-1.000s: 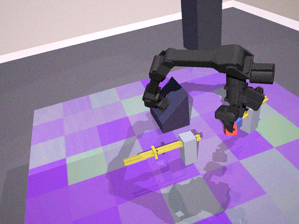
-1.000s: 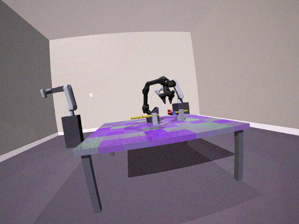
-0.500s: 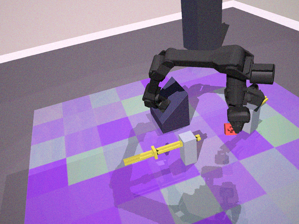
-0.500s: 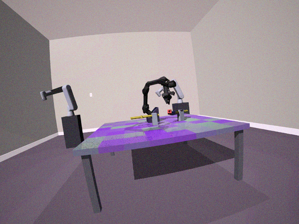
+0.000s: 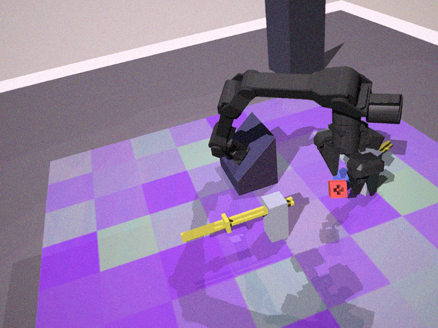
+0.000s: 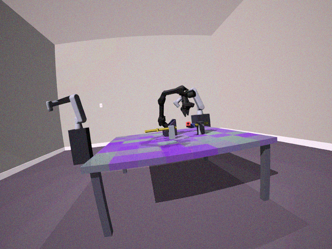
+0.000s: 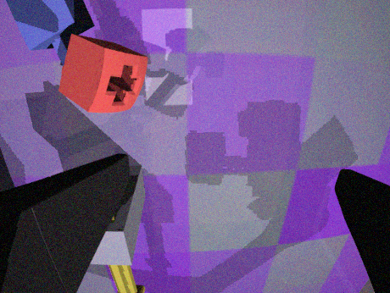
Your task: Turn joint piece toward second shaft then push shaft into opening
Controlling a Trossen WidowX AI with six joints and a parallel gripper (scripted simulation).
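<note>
The red square joint piece is 7 cm behind my gripper tip, 4 cm to the left of it and 8 cm below it.
</note>
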